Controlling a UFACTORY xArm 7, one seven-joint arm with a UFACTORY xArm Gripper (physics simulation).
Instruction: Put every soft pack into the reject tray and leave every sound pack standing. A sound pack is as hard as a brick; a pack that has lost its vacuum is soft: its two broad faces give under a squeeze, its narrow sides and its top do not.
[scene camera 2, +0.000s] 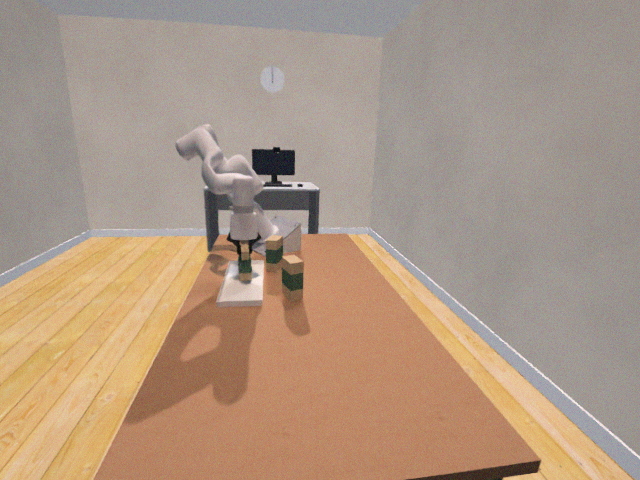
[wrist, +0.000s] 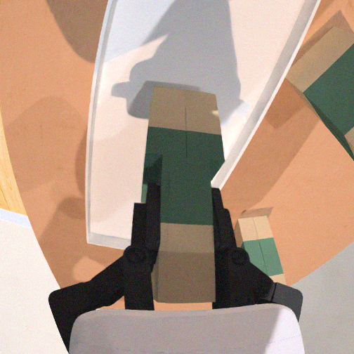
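Pixels of known places: arm's base, link origin: (scene camera 2: 267, 234).
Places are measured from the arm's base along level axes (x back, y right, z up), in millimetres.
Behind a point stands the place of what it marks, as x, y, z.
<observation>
My gripper (scene camera 2: 245, 256) @[-436, 56, 34] (wrist: 179, 199) is shut on a tan pack with a dark green band (scene camera 2: 245, 271) @[-481, 47, -14] (wrist: 186, 150). The pack is upright, with its lower end low over the white reject tray (scene camera 2: 239, 303) @[-668, 41, -54] (wrist: 89, 175); whether it touches the tray floor I cannot tell. A second banded pack (scene camera 2: 292, 280) @[-629, -134, 12] (wrist: 330, 85) stands on the table right of the tray, nearer the scene camera. A third banded pack (scene camera 2: 273, 253) @[-361, -52, 19] (wrist: 262, 256) stands farther back, beside the tray's far end. Neither shows whether it is soft.
The brown table (scene camera 2: 330, 361) @[-967, -234, -66] (wrist: 40, 165) carries the tray and packs. A pale grey angular object (scene camera 2: 292, 237) @[-77, -128, 9] stands behind the third pack near the table's back end. A desk with a monitor (scene camera 2: 273, 162) stands beyond the table. The arm's shadow falls across tray and table.
</observation>
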